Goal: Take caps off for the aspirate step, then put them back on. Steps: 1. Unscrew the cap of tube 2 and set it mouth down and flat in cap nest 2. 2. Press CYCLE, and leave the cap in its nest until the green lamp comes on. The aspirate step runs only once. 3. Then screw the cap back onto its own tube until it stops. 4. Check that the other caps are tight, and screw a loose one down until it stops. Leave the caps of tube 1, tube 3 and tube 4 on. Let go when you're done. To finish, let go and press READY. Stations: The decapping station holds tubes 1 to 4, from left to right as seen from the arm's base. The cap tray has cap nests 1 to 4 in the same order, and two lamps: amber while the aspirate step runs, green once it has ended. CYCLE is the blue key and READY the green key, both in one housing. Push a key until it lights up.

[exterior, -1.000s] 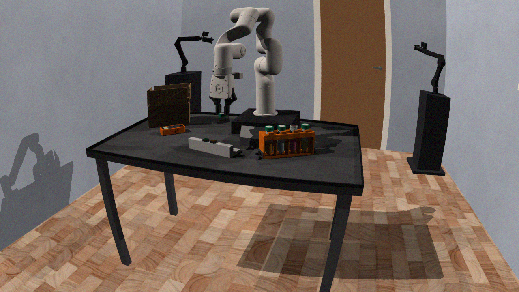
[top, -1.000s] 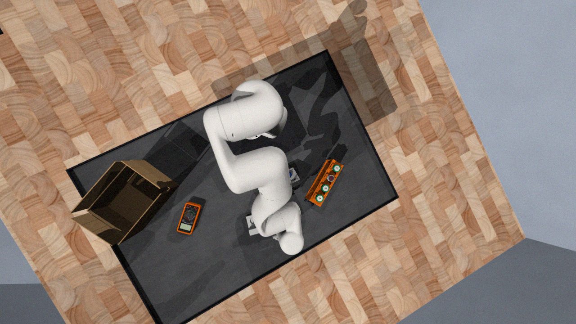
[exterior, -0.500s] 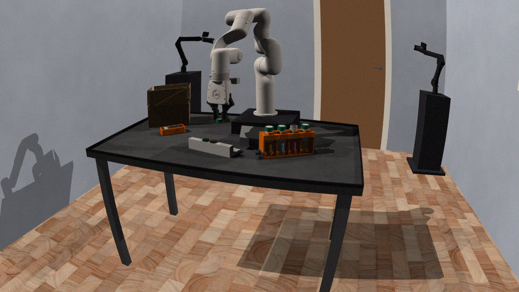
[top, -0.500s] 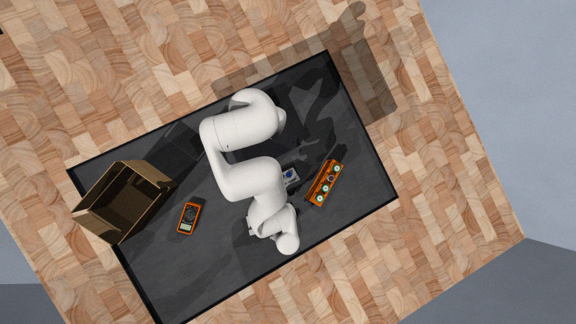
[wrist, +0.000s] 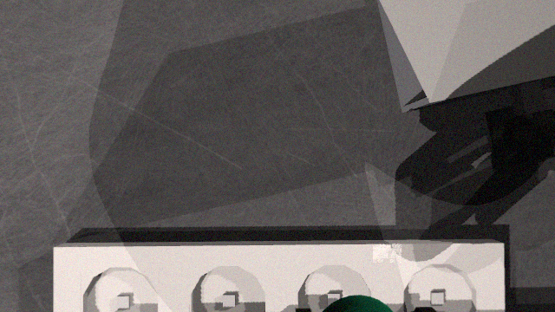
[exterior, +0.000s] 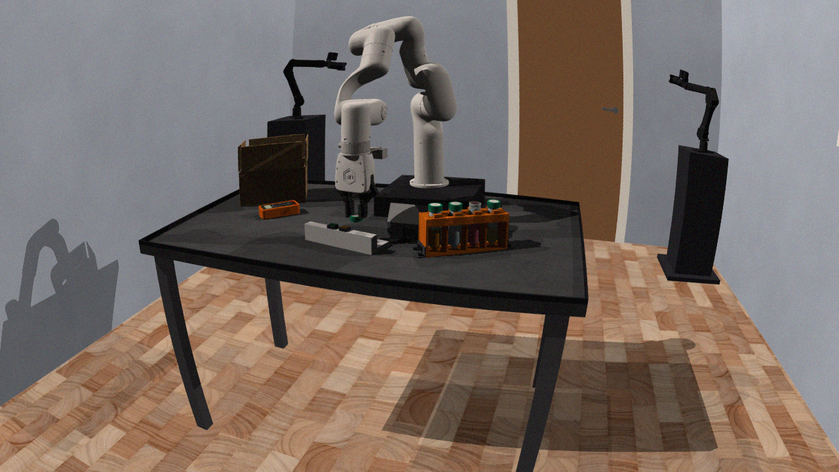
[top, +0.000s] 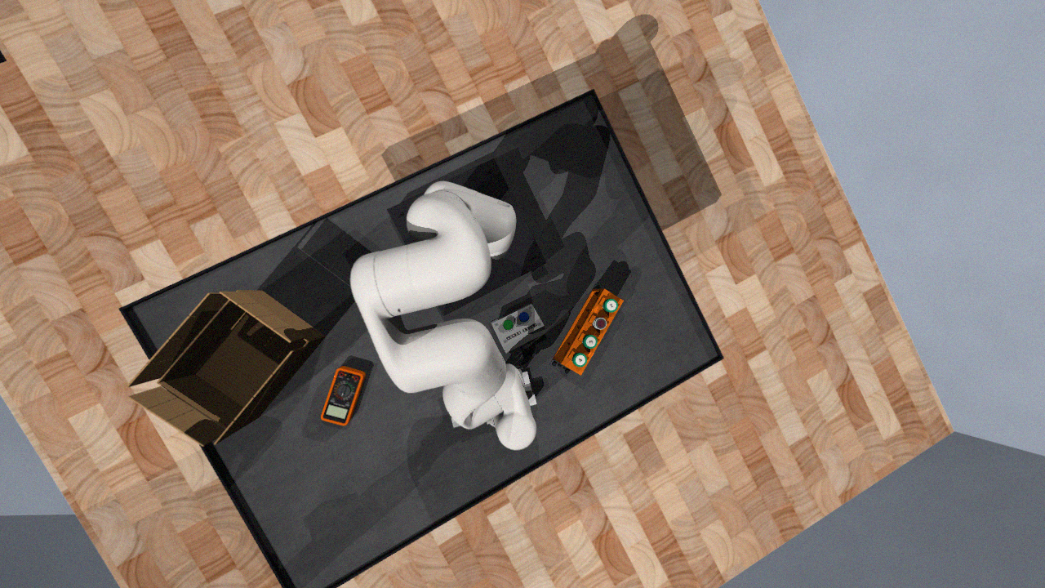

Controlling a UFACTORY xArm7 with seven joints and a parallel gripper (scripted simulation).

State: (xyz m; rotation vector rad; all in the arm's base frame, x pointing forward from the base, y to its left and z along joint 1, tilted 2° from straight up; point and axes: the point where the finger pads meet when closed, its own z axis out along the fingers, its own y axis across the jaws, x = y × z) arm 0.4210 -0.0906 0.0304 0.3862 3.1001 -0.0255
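Now: the blue key 14 cm behind my hand, 14 cm to the left of it and 2 cm below it. From my hand the other things lie so: key housing (13 cm behind, 12 cm to the left, 4 cm below); raised table edge (23 cm ahead, 4 cm to the right, 8 cm below); green key (15 cm behind, 10 cm to the left, 2 cm below).
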